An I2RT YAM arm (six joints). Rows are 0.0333 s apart.
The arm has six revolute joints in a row. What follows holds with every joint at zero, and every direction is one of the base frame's. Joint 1 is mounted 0.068 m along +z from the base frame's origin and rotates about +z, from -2.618 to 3.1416 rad. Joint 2 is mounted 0.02 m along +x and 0.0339 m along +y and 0.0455 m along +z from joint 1 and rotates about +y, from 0 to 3.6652 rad. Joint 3 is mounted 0.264 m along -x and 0.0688 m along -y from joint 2 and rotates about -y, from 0 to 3.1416 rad. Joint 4 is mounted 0.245 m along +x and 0.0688 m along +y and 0.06 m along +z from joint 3 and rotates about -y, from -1.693 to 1.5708 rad. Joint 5 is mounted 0.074 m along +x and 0.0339 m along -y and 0.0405 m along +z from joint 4 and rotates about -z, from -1.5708 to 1.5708 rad. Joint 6 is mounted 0.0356 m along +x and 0.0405 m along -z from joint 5 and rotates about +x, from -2.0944 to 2.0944 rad. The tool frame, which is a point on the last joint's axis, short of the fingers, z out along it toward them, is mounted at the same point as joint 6; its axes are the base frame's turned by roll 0, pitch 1.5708 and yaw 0 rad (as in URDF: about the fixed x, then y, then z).
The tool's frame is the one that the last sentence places.
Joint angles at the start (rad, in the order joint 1, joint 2, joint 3, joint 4, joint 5, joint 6):
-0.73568 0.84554 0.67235 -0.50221 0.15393 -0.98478
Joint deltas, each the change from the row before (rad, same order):
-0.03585 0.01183 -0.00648 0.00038 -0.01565 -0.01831
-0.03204 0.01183 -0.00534 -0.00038 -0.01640 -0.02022
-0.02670 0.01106 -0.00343 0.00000 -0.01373 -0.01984
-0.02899 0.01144 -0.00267 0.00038 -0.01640 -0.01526
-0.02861 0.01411 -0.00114 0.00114 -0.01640 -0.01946
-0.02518 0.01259 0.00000 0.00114 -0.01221 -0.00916
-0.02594 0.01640 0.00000 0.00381 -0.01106 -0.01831
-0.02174 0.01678 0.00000 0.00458 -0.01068 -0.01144
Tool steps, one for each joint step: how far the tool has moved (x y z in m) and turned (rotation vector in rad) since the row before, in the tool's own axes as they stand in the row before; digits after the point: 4 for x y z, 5 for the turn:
0.0059 -0.0009 0.0044 -0.01102 0.02164 0.00150
0.0053 -0.0007 0.0040 -0.01277 0.01747 -0.00198
0.0043 -0.0008 0.0034 -0.01083 0.01388 -0.00405
0.0045 -0.0012 0.0033 -0.01097 0.01223 0.00265
0.0043 -0.0015 0.0035 -0.01152 0.01159 -0.00128
0.0039 -0.0016 0.0029 -0.00830 0.01127 0.00733
0.0040 -0.0018 0.0037 -0.00866 0.01293 -0.00099
0.0034 -0.0015 0.0037 -0.00947 0.00996 0.00331

